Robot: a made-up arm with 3 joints. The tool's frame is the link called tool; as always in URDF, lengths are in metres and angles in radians.
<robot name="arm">
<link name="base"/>
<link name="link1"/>
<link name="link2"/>
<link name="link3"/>
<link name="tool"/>
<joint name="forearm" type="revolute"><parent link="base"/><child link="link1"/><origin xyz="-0.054 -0.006 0.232" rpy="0 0 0"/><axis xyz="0 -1 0"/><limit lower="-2.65" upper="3.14" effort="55" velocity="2.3"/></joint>
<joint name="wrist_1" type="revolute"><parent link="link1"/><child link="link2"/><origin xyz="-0.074 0.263 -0.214" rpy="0 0 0"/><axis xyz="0 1 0"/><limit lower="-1.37" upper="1.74" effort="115" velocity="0.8"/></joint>
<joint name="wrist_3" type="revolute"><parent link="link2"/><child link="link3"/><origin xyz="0.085 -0.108 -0.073" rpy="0 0 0"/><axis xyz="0.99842 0.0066 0.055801"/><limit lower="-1.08" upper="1.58" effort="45" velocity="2.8"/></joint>
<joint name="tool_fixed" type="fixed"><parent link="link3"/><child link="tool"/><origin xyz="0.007 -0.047 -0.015" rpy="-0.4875 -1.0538 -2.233"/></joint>
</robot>
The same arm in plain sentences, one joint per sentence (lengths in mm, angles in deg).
The arm has three revolute joints in a row. What follows holds with every joint at zero, and every direction is one of the base frame's.
Joint 1 sits 54 mm along -x and 6 mm along -y and 232 mm along +z from the base frame's origin and turns about -y, from -151.83 to 179.91 deg.
Joint 2 sits 74 mm along -x and 263 mm along +y and 214 mm along -z from joint 1 and turns about +y, from -78.5 to 99.69 deg.
Joint 3 sits 85 mm along +x and 108 mm along -y and 73 mm along -z from joint 2 and turns about the direction (0.99842, 0.0066, 0.055801), from -61.88 to 90.53 deg.
The tool frame, which is the frame that the pose is given for, sits 7 mm along +x and 47 mm along -y and 15 mm along -z from joint 3; its axes are the base frame's turned by roll -27.93, pitch -60.38 and yaw -127.94 deg (as in URDF: about the fixed x, then y, then z).

